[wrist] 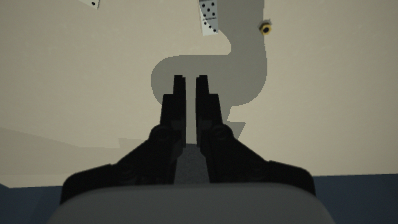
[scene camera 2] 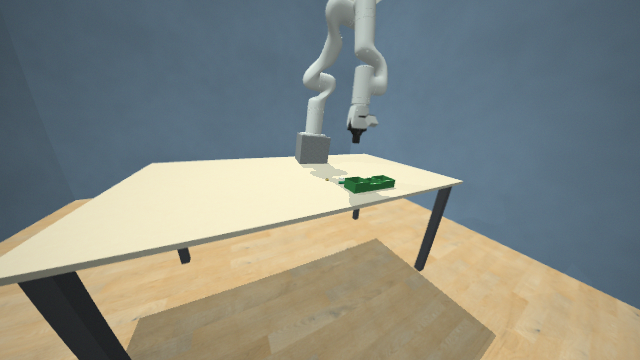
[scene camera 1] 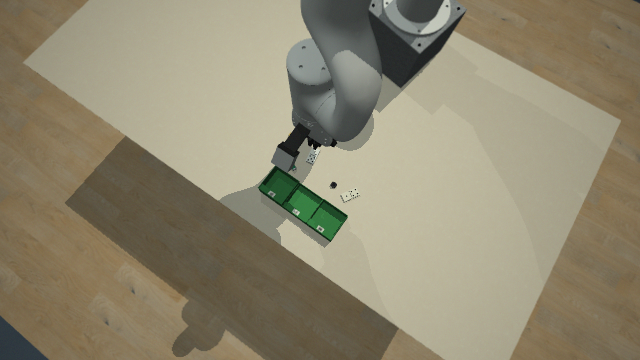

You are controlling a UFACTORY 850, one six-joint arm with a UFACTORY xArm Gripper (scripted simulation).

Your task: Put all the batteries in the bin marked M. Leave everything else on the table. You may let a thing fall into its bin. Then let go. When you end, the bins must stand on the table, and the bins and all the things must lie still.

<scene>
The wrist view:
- my gripper: 190, 90
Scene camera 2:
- my gripper: 355, 143
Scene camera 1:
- my gripper: 315, 143
</scene>
